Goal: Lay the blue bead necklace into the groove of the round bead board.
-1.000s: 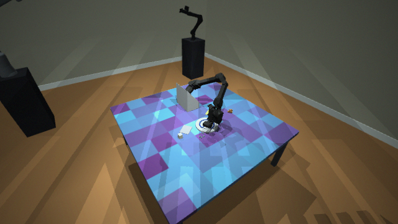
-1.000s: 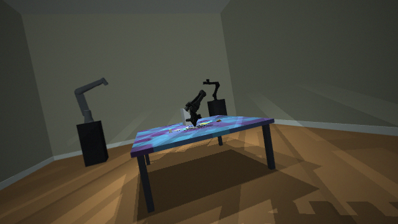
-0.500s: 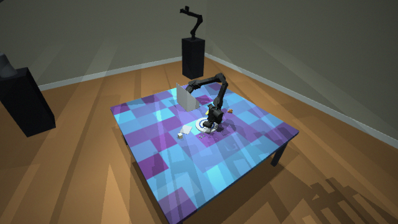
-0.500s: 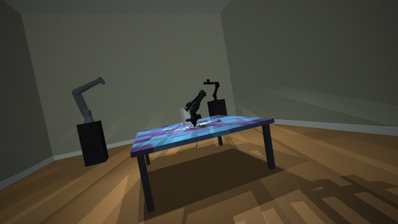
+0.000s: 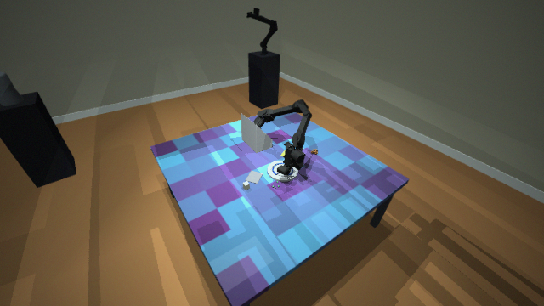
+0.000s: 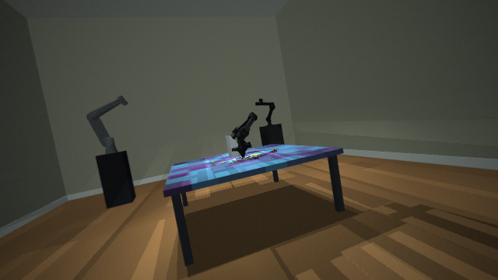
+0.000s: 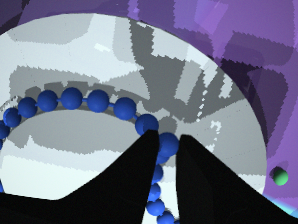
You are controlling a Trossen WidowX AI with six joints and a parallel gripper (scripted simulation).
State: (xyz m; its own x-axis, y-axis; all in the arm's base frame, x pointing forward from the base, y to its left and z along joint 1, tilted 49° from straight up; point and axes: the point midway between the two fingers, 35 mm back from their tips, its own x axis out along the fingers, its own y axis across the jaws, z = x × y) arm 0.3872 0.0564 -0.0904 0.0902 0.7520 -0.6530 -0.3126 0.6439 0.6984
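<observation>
Now: gripper tip 6 cm past the round white bead board, 1 cm to the right of it and 1 cm above it. Round my gripper tip: cream cube (8 cm behind, 26 cm to the right, 1 cm below); yellow patch (16 cm behind, 18 cm to the left, 2 cm below); flat grey square (13 cm behind, 17 cm to the right, 2 cm below).
</observation>
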